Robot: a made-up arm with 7 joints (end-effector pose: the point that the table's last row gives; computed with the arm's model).
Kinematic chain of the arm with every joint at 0, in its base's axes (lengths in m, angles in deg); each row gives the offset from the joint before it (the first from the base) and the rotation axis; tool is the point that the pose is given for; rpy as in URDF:
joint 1: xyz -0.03 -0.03 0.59 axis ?
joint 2: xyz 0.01 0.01 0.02 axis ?
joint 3: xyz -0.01 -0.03 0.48 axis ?
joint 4: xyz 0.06 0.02 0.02 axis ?
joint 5: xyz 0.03 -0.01 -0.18 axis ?
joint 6: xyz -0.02 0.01 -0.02 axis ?
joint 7: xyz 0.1 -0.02 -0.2 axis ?
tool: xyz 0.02 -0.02 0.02 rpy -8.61 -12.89 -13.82
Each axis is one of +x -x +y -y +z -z.
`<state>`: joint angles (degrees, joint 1 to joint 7).
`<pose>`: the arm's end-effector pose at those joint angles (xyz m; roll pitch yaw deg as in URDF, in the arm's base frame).
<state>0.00 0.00 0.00 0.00 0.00 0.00 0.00</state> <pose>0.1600 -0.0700 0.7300 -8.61 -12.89 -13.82</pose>
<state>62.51 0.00 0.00 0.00 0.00 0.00 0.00</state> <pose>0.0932 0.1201 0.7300 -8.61 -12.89 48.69</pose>
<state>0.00 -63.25 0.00 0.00 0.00 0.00 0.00</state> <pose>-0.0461 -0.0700 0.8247 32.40 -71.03 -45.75</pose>
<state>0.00 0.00 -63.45 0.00 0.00 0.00 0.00</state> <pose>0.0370 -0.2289 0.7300 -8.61 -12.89 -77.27</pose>
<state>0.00 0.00 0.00 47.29 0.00 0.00 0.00</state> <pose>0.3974 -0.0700 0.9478 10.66 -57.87 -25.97</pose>
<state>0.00 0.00 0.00 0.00 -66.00 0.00 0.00</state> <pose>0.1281 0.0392 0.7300 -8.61 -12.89 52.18</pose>
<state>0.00 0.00 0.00 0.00 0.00 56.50 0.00</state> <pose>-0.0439 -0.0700 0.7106 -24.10 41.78 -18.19</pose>
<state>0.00 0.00 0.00 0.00 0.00 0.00 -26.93</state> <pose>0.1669 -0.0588 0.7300 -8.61 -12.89 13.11</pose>
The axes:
joint 1: +z
joint 2: +y
joint 3: +z
joint 4: -y
joint 5: -z
joint 6: +y
joint 7: -z

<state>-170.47 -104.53 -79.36 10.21 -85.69 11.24 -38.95</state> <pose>0.0634 0.1691 0.6794 -129.01 -56.48 -59.17</pose>
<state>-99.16 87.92 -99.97 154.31 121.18 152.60 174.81</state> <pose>-0.1575 -0.6559 0.4882 -48.65 -65.10 90.33</pose>
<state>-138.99 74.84 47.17 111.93 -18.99 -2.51 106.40</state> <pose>-0.4466 -0.7357 0.5719 20.44 42.29 124.29</pose>
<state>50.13 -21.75 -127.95 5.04 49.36 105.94 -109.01</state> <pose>0.1042 -0.0569 0.8832 117.13 -1.39 -52.22</pose>
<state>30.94 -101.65 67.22 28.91 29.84 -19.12 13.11</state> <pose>-0.4249 0.0380 0.7587 -161.06 -37.16 -136.98</pose>
